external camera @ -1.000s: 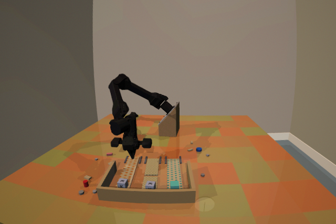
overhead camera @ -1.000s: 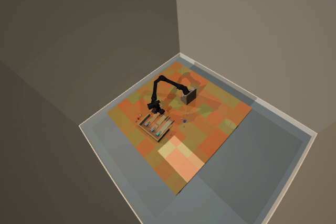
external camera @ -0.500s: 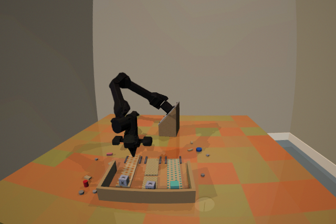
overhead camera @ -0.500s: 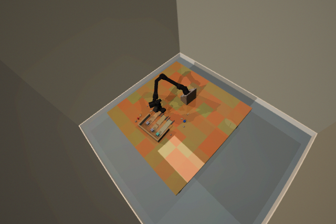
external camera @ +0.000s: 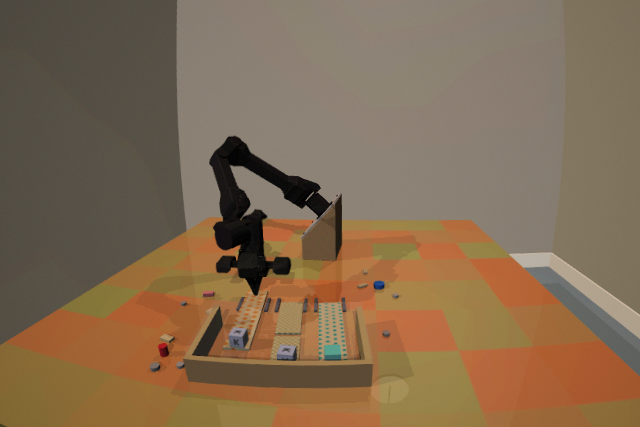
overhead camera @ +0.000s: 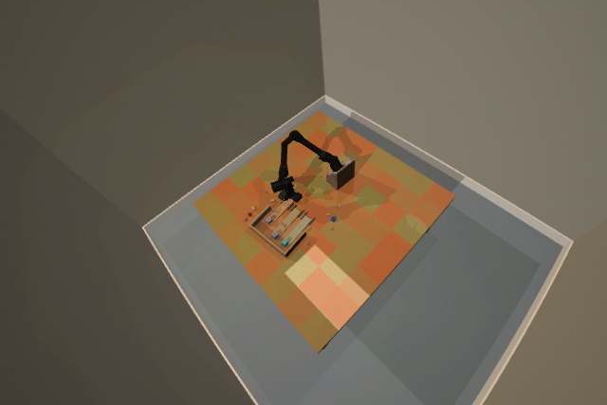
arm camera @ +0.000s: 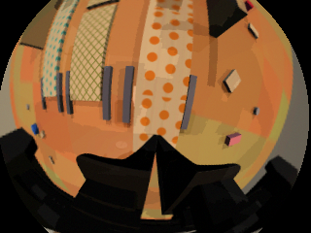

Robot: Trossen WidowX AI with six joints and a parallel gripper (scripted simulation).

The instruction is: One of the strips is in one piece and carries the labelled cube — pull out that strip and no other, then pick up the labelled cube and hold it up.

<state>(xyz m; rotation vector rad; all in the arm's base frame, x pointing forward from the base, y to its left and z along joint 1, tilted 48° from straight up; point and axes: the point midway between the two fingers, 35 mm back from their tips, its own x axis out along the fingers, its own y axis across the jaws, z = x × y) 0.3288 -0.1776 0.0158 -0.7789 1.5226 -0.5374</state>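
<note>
Now: the strip 10 cm ahead of my gripper tip and 2 cm to the left of it. Round my gripper tip: pink piece 13 cm to the right, 3 cm ahead; red cylinder 28 cm ahead, 10 cm to the right, 1 cm above; blue disc 32 cm to the left, 10 cm behind.
</note>
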